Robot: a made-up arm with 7 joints.
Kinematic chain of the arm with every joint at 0, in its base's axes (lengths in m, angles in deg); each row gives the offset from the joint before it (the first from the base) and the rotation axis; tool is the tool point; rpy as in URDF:
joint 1: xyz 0 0 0 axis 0.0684 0.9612 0.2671
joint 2: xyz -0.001 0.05 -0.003 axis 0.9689 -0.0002 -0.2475
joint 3: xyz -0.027 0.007 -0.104 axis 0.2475 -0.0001 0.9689
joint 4: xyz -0.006 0 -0.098 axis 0.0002 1 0
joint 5: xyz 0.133 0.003 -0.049 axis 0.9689 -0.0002 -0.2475
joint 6: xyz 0.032 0 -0.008 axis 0.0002 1 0
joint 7: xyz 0.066 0 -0.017 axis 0.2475 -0.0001 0.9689
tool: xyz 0 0 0 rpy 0 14.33 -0.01
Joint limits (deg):
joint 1: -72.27..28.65
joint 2: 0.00..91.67
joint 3: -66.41..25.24
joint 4: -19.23..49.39
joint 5: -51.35..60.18
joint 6: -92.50..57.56
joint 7: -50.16..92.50
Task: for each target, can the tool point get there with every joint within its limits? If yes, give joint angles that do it. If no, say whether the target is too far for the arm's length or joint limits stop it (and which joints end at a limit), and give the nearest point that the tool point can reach.
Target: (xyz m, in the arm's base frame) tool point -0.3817 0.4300 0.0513
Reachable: no: too far | nearest point -0.1639 0.4157 -0.1110 | short by 0.272 m
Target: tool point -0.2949 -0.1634 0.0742
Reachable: no: joint limits stop it (at a limit: joint 1, joint 3, joint 4, joint 5, joint 6) | nearest point -0.0680 -0.1181 -0.1250 | short by 0.305 m
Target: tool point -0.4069 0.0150 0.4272
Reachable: no: too far | nearest point 0.0215 0.1345 0.2311 | short by 0.486 m
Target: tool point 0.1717 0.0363 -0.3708
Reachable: yes | joints -13.38 18.40 -34.23 29.24 -12.06 9.98 -30.52
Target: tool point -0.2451 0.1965 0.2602
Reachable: no: joint limits stop it (at a limit: joint 1, joint 2, joint 3, joint 4, joint 5) | nearest point 0.0135 0.1448 0.2062 | short by 0.269 m
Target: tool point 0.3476 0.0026 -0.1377
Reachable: yes | joints -47.64 26.31 -29.81 19.92 -9.38 -23.05 -11.42
